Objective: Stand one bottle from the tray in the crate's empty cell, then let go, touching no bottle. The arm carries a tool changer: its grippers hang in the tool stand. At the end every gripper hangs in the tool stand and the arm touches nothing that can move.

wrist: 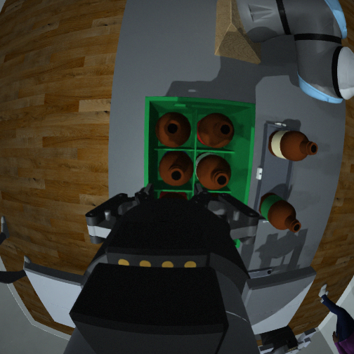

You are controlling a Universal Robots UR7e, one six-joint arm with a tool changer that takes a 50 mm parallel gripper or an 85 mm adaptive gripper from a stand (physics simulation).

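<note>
The green crate [251, 150] stands in the middle of the wrist view. Brown bottles stand in its cells: upper left [167, 137], upper right [211, 139], middle left [172, 162] and middle right [209, 164]. A dark red part [172, 196] shows in the third row's left cell, mostly hidden by my gripper. The third row's right cell is mostly hidden too. My gripper [173, 189] is open above the third row, its fingers wide apart. The grey tray [276, 172], right of the crate, holds a cream-labelled bottle [290, 145] and a green-labelled bottle [279, 211].
A tan block [235, 37] lies beyond the crate. Grey and blue arm links [316, 60] are at the upper right. Pale panels [55, 290] [282, 297] show at both sides of the gripper. Dark equipment [282, 340] is at the lower right, and a person [341, 320] is beyond it.
</note>
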